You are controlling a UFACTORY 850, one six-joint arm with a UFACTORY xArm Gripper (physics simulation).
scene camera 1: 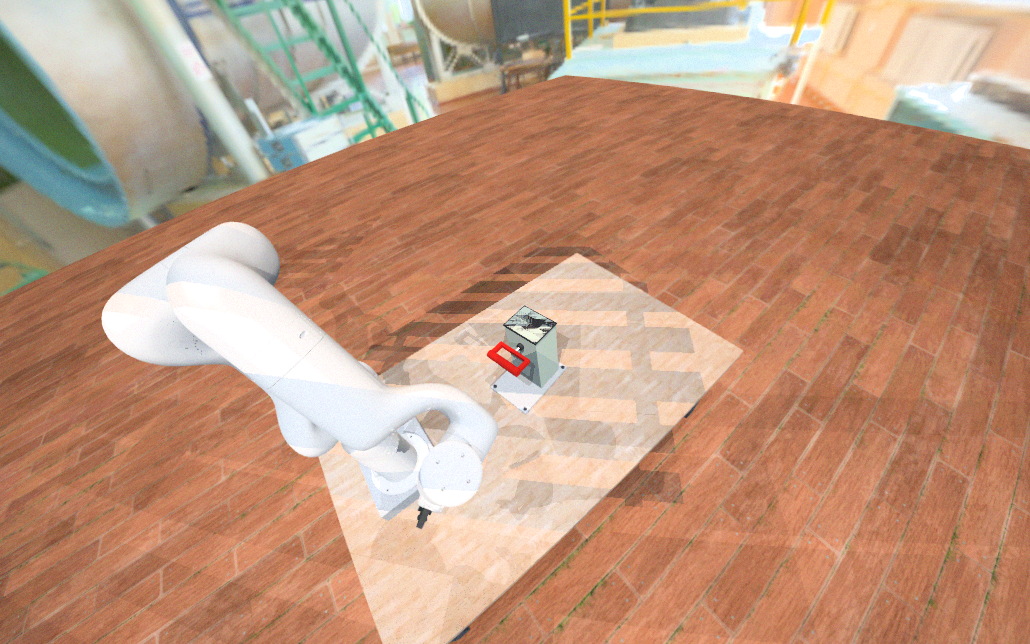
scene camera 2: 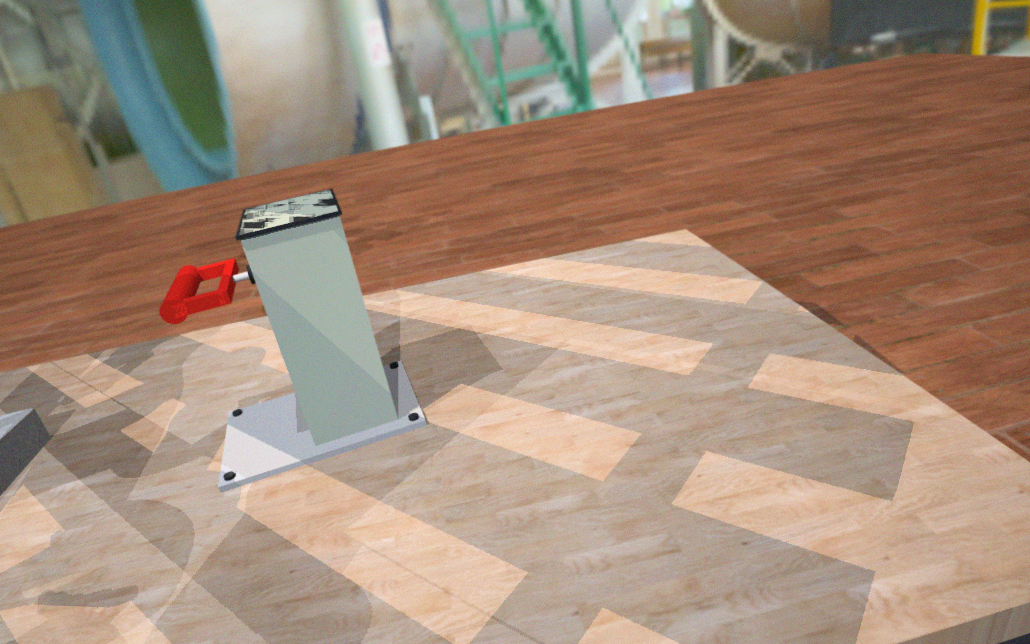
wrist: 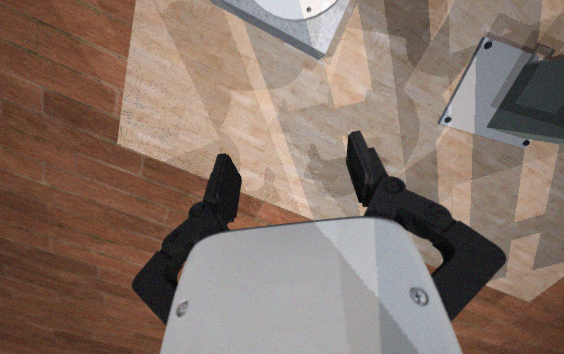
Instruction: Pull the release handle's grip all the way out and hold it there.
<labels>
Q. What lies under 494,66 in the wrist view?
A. A white base plate.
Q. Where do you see a white base plate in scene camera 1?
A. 522,393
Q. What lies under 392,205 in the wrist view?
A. The gripper.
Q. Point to a white base plate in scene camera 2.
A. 272,437
</labels>
